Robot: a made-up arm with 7 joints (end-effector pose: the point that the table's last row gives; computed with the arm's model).
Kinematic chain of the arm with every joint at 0, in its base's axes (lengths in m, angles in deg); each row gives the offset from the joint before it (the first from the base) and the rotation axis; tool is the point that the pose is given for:
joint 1: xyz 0 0 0.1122 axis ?
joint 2: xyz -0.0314 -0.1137 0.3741 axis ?
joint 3: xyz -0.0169 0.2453 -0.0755 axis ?
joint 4: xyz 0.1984 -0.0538 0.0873 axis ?
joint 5: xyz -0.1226 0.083 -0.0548 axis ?
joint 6: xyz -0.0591 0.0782 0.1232 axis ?
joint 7: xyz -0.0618 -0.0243 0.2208 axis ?
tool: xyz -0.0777 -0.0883 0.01
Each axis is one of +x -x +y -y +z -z.
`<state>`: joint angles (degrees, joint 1 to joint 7).
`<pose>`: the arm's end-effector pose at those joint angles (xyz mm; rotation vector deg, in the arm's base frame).
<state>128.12 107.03 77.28 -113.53 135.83 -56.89 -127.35</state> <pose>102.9 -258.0 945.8 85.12 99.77 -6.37</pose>
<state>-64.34 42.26 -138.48 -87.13 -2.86 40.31 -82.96</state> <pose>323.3 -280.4 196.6 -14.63 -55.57 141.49</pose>
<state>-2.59 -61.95 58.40 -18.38 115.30 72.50 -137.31</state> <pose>38.0 -121.8 542.8 -128.06 -36.80 19.16</pose>
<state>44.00 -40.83 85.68 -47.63 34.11 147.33 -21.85</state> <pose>-240.2 430.7 376.5 -30.62 -102.99 -69.19</pose>
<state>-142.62 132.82 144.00 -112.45 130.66 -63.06 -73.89</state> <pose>536.0 2.7 811.6 12.69 115.65 25.63</pose>
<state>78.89 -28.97 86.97 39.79 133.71 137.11 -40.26</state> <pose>21.8 66.4 535.8 -25.34 -6.22 -131.97</pose>
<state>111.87 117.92 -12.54 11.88 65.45 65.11 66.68</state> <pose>214.0 97.2 419.6 -139.62 104.36 -9.13</pose>
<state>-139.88 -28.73 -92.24 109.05 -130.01 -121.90 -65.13</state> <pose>68.0 -528.6 307.2 6.75 86.79 -156.76</pose>
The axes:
joint 1: +z
joint 2: -y
joint 3: -x
joint 4: -z
joint 5: +x
joint 6: +z
joint 7: -x

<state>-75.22 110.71 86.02 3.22 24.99 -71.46 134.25</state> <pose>624.1 87.4 531.2 -19.89 -36.71 128.48</pose>
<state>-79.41 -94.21 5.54 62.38 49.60 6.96 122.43</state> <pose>361.8 -192.2 586.3 -19.17 143.64 -11.96</pose>
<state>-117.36 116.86 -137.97 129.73 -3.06 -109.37 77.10</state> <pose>-142.7 -119.3 1194.6 77.54 117.42 -75.71</pose>
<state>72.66 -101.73 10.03 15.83 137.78 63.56 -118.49</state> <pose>-131.8 -236.7 614.0 -168.27 -39.64 37.39</pose>
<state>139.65 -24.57 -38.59 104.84 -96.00 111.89 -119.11</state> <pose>-406.2 230.5 224.4 -41.44 104.75 -56.50</pose>
